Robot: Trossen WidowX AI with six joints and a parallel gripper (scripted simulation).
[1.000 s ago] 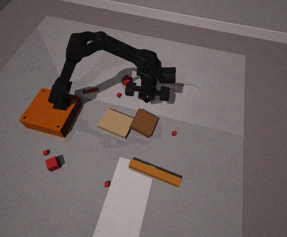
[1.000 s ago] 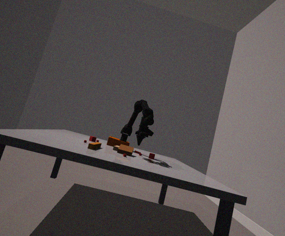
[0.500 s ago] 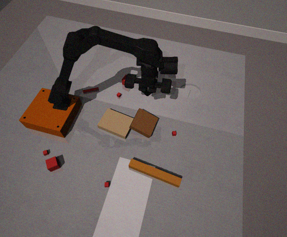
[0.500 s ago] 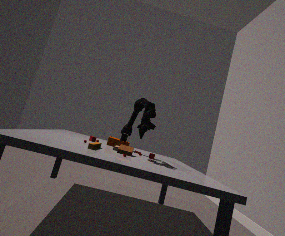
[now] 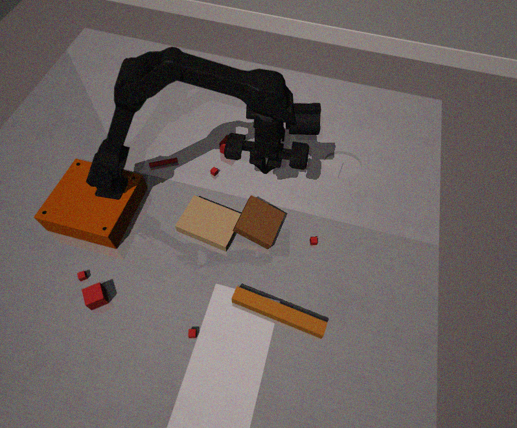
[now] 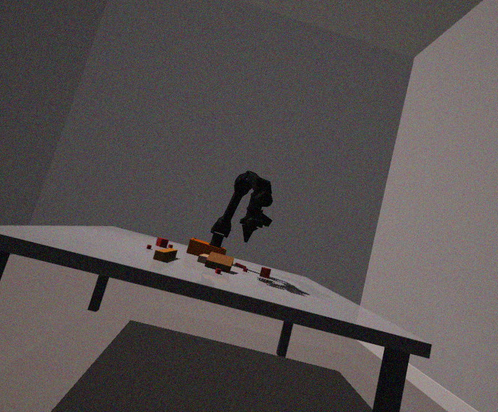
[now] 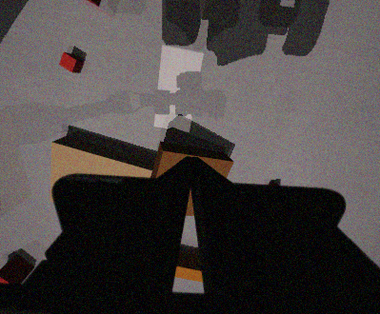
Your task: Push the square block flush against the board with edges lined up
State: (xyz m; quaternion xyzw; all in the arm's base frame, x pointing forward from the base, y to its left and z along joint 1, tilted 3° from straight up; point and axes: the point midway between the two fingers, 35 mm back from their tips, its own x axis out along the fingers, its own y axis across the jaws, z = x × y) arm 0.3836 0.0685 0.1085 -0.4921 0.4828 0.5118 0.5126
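Now: gripper tip 80 mm to the left of the brown square block and 100 mm above it. From my gripper tip the other things lie so: long orange board 80 mm ahead, 300 mm to the right, 120 mm below; then dark red bar 300 mm behind, 70 mm to the left, 130 mm below; then flat tan block 130 mm behind, 100 mm to the right, 120 mm below.
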